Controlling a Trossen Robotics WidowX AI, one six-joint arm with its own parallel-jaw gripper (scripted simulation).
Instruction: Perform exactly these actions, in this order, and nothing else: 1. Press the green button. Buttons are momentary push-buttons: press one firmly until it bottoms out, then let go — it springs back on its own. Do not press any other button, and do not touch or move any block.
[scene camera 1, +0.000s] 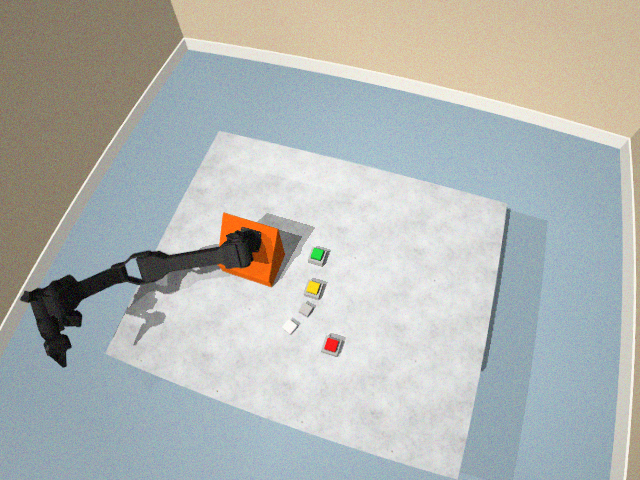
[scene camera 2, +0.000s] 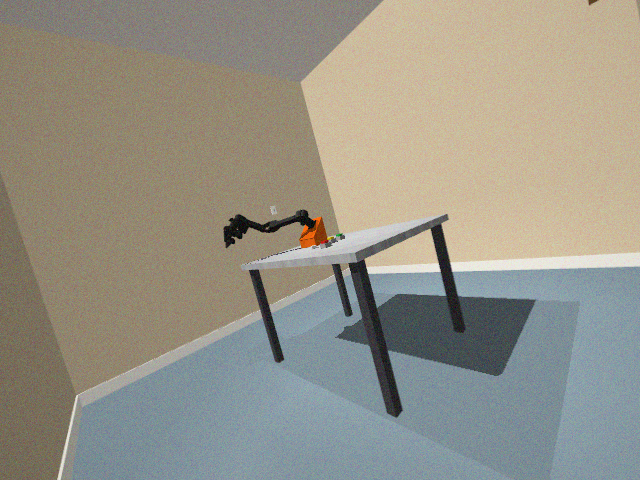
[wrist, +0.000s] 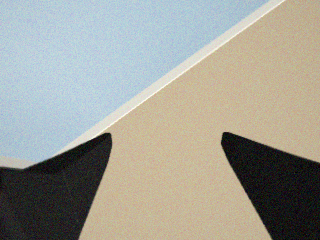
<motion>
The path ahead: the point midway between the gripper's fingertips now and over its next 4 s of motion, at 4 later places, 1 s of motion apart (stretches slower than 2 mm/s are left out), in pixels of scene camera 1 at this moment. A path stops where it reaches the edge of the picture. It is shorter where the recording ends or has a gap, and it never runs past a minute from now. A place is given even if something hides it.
My gripper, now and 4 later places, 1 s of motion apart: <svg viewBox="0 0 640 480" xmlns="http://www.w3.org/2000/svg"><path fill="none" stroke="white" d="M61 359L78 453L344 360L344 237L316 249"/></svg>
</motion>
